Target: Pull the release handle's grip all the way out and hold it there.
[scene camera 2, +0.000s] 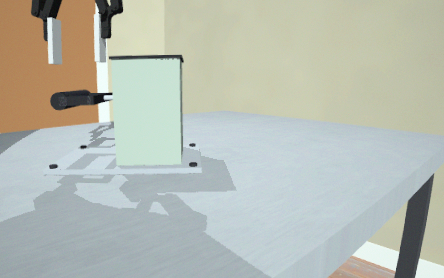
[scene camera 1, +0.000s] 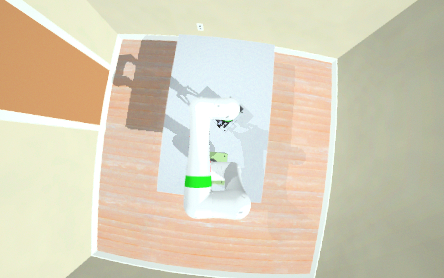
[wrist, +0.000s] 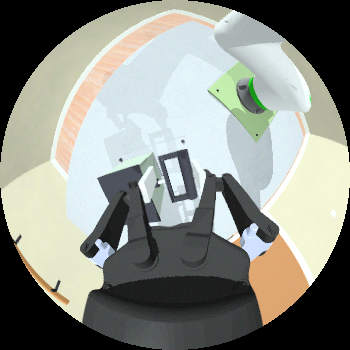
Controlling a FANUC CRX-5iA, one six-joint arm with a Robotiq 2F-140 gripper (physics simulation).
Path:
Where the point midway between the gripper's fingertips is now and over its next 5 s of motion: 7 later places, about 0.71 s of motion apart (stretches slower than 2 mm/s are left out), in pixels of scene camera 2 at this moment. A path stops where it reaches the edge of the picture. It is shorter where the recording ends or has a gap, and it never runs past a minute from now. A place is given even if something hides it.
My gripper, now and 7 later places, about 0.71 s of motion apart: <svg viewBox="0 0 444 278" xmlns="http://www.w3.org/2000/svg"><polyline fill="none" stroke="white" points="77,63 81,94 75,89 73,102 75,28 103,14 78,43 83,62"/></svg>

